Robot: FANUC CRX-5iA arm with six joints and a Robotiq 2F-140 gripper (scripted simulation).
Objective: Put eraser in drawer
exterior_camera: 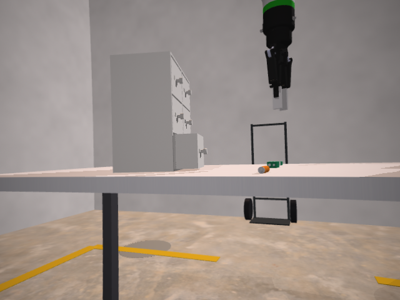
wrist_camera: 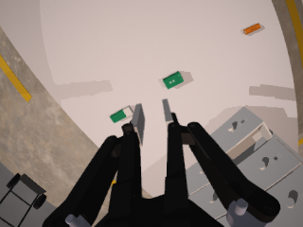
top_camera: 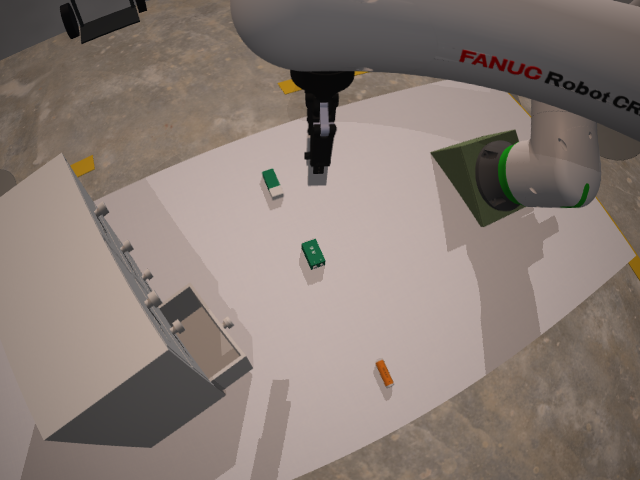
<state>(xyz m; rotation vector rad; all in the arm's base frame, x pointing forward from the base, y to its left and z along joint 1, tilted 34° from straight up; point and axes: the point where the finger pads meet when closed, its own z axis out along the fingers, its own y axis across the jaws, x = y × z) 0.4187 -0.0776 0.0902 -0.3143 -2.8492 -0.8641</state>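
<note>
Right now the eraser is 200 mm below my hand, 110 mm to the right of it and 40 mm ahead of it. From my hand the other things lie so: orange cylinder (290 mm to the left, 200 mm below, 30 mm behind); drawer H (270 mm ahead, 180 mm to the left, 180 mm below).
</note>
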